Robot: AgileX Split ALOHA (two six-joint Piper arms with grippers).
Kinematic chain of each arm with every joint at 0, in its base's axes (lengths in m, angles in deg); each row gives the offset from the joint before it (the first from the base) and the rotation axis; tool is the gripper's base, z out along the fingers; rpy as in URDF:
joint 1: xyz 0 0 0.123 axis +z
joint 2: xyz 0 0 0 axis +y
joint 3: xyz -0.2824 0 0.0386 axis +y
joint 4: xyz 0.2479 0 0.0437 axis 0.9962 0 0.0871
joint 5: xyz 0 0 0 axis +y
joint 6: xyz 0.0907 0 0.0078 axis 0.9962 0 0.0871
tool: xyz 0 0 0 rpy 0 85 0
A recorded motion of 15 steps. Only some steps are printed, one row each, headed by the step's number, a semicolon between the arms.
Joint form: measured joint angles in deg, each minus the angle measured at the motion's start. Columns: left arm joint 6, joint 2, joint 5, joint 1, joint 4, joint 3; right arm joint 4, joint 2, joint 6, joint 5, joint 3, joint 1.
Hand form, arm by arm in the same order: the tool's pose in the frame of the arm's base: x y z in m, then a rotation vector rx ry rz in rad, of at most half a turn. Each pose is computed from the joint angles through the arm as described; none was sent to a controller.
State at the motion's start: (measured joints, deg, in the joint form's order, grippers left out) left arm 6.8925 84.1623 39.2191 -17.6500 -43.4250 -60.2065; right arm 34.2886 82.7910 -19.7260 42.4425 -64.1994 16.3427
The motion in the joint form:
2: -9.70 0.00 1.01 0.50 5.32 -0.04; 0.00 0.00 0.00 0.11 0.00 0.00
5: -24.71 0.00 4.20 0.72 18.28 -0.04; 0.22 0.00 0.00 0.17 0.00 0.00
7: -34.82 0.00 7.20 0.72 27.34 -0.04; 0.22 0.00 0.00 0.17 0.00 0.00
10: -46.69 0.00 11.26 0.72 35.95 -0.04; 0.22 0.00 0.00 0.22 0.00 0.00
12: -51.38 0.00 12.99 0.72 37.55 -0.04; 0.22 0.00 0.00 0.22 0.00 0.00
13: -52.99 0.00 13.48 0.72 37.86 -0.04; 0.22 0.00 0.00 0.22 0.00 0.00
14: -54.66 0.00 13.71 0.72 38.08 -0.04; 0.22 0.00 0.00 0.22 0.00 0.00
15: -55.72 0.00 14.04 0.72 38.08 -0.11; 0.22 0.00 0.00 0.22 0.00 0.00
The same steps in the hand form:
2: 0.2804 -0.1246 0.2810 -0.1927 2.5901 -0.8634; 0.2828 0.1191 0.3051 -0.3761 2.4480 0.6567
5: 0.2774 -0.1123 0.2722 -0.3558 2.6930 -0.6951; 0.2827 0.1193 0.3052 -0.3738 2.4484 0.6614
7: 0.2747 -0.1027 0.2670 -0.4739 2.7465 -0.5495; 0.2827 0.1193 0.3052 -0.3738 2.4484 0.6614
10: 0.2710 -0.0921 0.2626 -0.6561 2.7776 -0.3917; 0.2826 0.1193 0.3052 -0.3743 2.4491 0.6617
12: 0.2690 -0.0896 0.2615 -0.7557 2.7826 -0.3581; 0.2826 0.1193 0.3052 -0.3743 2.4491 0.6617
13: 0.2684 -0.0890 0.2612 -0.7931 2.7817 -0.3516; 0.2826 0.1193 0.3052 -0.3743 2.4491 0.6617
14: 0.2681 -0.0887 0.2611 -0.8323 2.7758 -0.3498; 0.2826 0.1193 0.3052 -0.3743 2.4491 0.6617
15: 0.2678 -0.0886 0.2612 -0.8593 2.7739 -0.3500; 0.2826 0.1193 0.3052 -0.3743 2.4491 0.6617

